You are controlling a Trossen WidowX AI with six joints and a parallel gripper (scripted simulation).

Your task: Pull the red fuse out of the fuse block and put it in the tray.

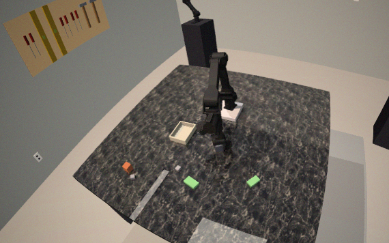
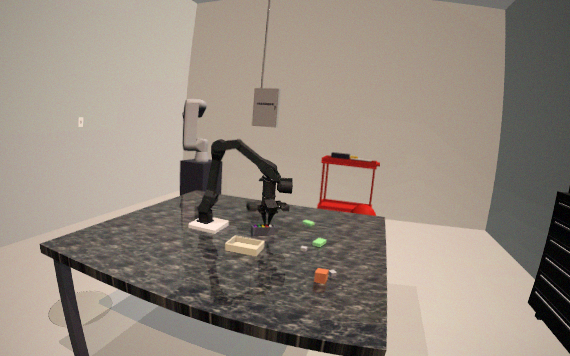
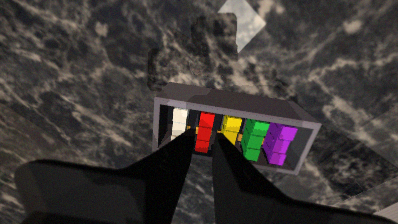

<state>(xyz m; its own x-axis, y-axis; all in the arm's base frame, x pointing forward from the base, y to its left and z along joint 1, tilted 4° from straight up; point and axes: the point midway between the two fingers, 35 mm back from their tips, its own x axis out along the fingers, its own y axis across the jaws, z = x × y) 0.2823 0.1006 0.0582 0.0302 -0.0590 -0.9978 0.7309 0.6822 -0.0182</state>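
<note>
Now: gripper tip 2 cm above the red fuse. From my gripper tip the other things lie so: yellow fuse: 2 cm below, 1 cm to the right, 1 cm behind; white fuse: 2 cm below, 1 cm to the left, 1 cm ahead; green fuse: 3 cm behind, 2 cm to the right, 2 cm below.
</note>
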